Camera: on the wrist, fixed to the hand. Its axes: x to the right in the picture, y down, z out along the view.
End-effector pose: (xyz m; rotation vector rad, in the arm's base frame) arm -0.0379 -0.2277 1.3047 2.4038 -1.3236 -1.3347
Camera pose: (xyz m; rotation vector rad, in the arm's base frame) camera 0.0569 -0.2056 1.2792 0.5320 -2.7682 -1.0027
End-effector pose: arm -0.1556 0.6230 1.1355 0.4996 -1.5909 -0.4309
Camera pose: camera -0.1054 0.5393 1.1111 -0.5519 -2.0189 1.0312
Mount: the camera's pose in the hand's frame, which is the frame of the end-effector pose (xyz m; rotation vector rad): 0.0236 -0.0861 -0.0464 0.4642 -0.4355 1.4920
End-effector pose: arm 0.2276 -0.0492 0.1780 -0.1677 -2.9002 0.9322
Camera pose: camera 0.2032 -0.0890 0.2671 1.5632 1.4611 -1.1632
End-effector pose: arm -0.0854 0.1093 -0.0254 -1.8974 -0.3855 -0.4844
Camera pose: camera -0.1133 0.0979 0.0706 -1.3341 0.6221 0.9343
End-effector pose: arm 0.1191 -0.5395 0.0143 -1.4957 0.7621 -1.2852
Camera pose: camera 0.0687 -0.5460 0.1012 -0.4503 0.8785 0.0372
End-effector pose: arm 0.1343 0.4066 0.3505 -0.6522 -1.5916 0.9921
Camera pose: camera 0.1806 0.3953 0.4391 -1.3692 -0.9238 2.6167
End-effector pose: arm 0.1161 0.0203 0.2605 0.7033 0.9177 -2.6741
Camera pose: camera 0.0820 0.1150 0.2610 0.4905 -0.3473 -1.4798
